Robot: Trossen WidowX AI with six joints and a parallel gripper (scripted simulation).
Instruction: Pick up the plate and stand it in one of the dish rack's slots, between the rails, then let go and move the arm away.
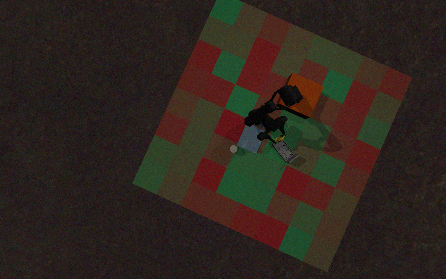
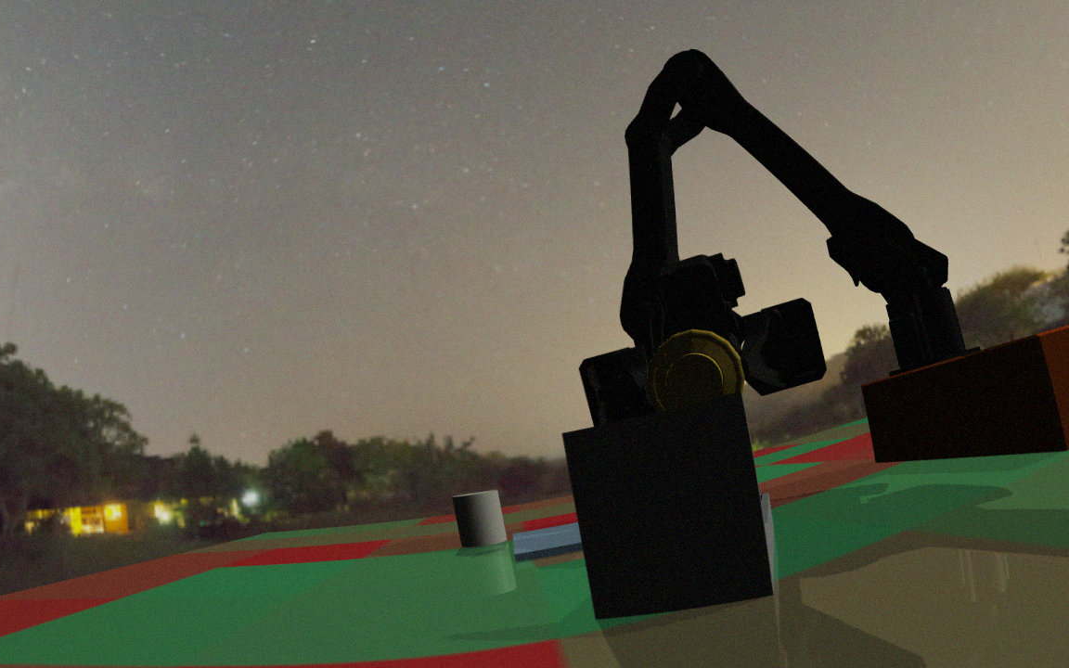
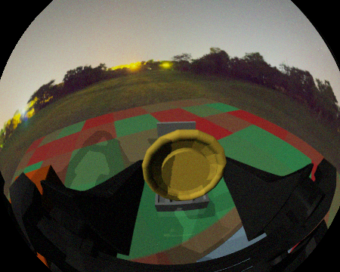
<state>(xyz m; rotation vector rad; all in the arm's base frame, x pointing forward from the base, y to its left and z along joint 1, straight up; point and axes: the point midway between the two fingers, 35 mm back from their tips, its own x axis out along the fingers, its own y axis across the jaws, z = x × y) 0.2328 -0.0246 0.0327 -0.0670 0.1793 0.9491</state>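
Now: gripper tip 40 mm short of the dish rack, 60 mm to the right of it and 80 mm above it. The rest, counted from my gripper tip: light blue mat 30 mm ahead, 150 mm to the right, 100 mm below; then plate 10 mm to the right; then blue spoon 70 mm behind, 130 mm to the right, 90 mm below.
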